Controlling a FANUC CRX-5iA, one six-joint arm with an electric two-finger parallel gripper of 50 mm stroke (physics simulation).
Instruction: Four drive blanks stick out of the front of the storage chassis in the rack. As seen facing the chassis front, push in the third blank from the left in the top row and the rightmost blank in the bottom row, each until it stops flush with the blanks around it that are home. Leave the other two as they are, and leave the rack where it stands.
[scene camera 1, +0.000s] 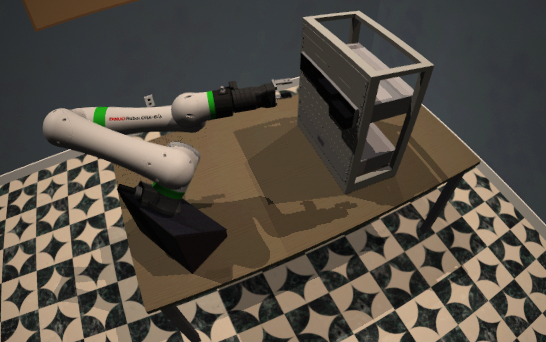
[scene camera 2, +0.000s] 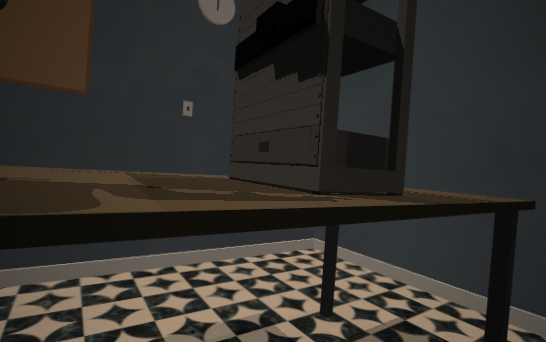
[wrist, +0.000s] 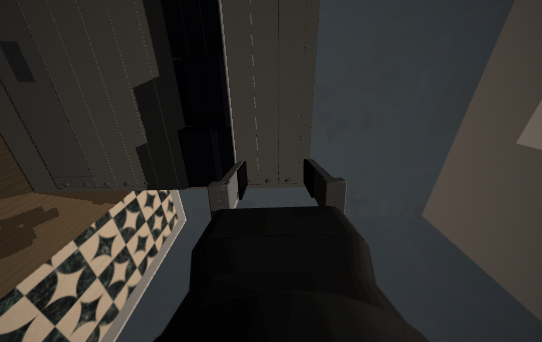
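Pixels of known places: gripper, fingertip midpoint: (scene camera 1: 291, 87) (wrist: 275, 172); arm's base, link origin: (scene camera 1: 161, 205).
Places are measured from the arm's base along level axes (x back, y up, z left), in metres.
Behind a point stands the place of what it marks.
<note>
The storage chassis (scene camera 1: 311, 73) {x -0.698, y 0.217, z 0.358 m} (scene camera 2: 245, 54) {x -0.694, y 0.213, z 0.380 m} (wrist: 192, 25) {x -0.705, y 0.223, z 0.289 m} is a dark band across the upper front of the rack (scene camera 1: 366, 120) {x -0.777, y 0.232, z 0.000 m} (scene camera 2: 331, 115) {x -0.778, y -0.022, z 0.000 m}. Dark blanks on its front look stepped in the wrist view, with a near-right blank (wrist: 197, 157) {x -0.695, y 0.207, z 0.083 m} at the rack's screwed end edge and another blank (wrist: 205, 92) {x -0.682, y 0.239, z 0.189 m} beside it. Their rows and exact depths are too dark to tell. My gripper (scene camera 1: 290, 87) {x -0.523, y 0.343, z 0.103 m} (wrist: 275, 172) {x -0.523, y 0.343, z 0.103 m} is open and empty, in front of the rack. In the wrist view its fingers overlap the pale panels (wrist: 292, 100) {x -0.733, y 0.382, z 0.179 m} above the chassis, near their screwed end. The gap to the front is unclear.
The rack stands upright on the wooden table (scene camera 1: 215, 150) {x -0.249, y -0.196, z 0.427 m} (scene camera 2: 165, 200) {x -0.436, y -0.196, z -0.136 m}. Pale panels also cover the front below the chassis, with a small dark label (scene camera 2: 263, 146) {x -0.725, y -0.086, z 0.249 m} (wrist: 17, 61) {x -0.725, y -0.087, z 0.249 m} low down. The arm's dark wedge base (scene camera 1: 200, 240) {x -0.120, y -0.052, z -0.151 m} stands at the table's other end. Walls rise behind the rack.
</note>
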